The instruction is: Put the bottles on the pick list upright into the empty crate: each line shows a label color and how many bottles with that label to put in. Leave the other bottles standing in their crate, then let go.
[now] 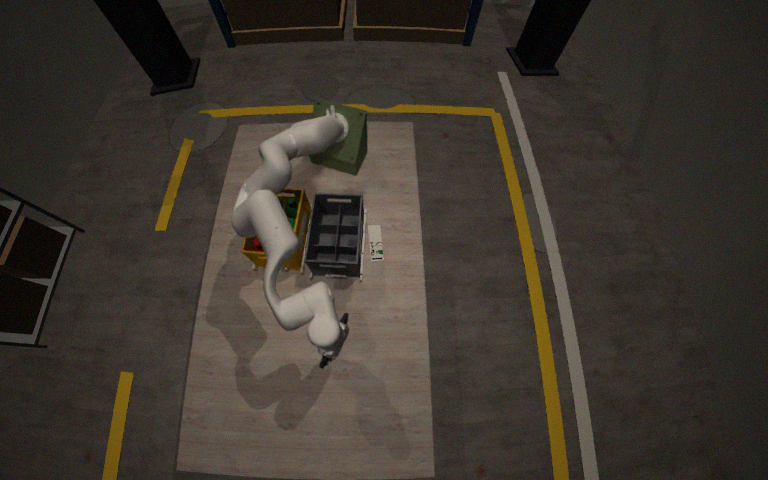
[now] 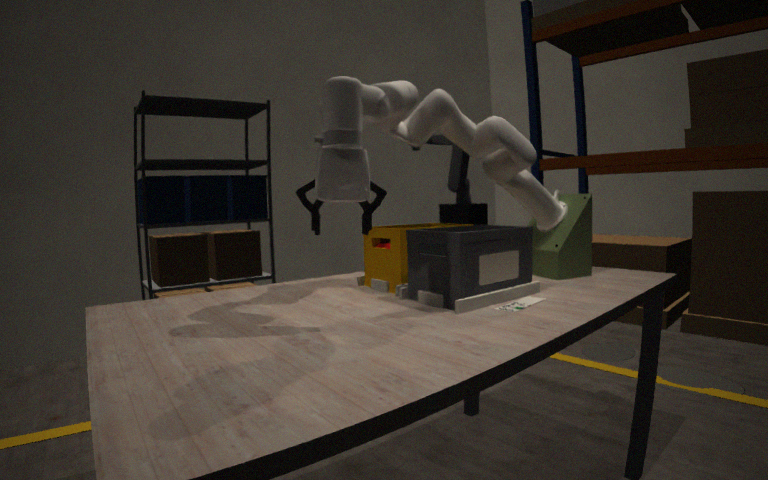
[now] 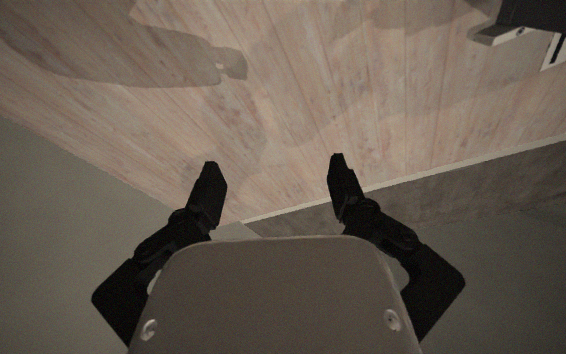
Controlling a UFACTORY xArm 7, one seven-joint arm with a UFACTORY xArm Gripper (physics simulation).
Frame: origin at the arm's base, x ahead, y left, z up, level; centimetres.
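Seen in the pictures: gripper, fingertip midpoint: [image 2: 341,234] [image 3: 275,170]; arm's base at its link origin: [image 2: 552,217].
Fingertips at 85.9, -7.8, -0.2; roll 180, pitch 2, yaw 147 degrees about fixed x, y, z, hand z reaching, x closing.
Observation:
Pixels of each thing's top centre, then the offset from my fingertips to it, as dx, dy, dz. Level surfaces: height alone.
- yellow crate at its top centre: [image 2: 418,225] [image 1: 273,219] -46.6, -18.8, -1.0
- dark grey crate at its top centre: [image 2: 471,228] [image 1: 334,226] -40.2, +3.5, -1.0
- pick list at its top centre: [image 2: 521,303] [image 1: 375,242] -38.7, +18.3, -18.3
- table at its surface level: dz -18.5
My gripper [image 1: 334,339] [image 2: 341,232] [image 3: 275,170] is open and empty, above the table's near part, in front of both crates and well above the top. The yellow crate [image 1: 303,229] [image 2: 386,271] stands left of the dark grey crate [image 1: 335,271] [image 2: 433,274] [image 3: 532,12]. Green bottles [image 1: 292,202] and a red one [image 1: 257,243] [image 2: 382,244] show in the yellow crate; my arm hides much of it from above. The grey crate's compartments look empty from above. The pick list [image 1: 375,234] [image 2: 521,304] [image 3: 561,55] lies right of it; its lines are too small to read.
Pale rails [image 1: 364,243] [image 2: 498,296] run along the grey crate's foot. The green arm base [image 1: 353,141] [image 2: 566,254] stands behind the crates. The table [image 1: 368,424] [image 2: 271,396] [image 3: 300,75] carries them. A dark arm [image 2: 459,166] stands behind the yellow crate.

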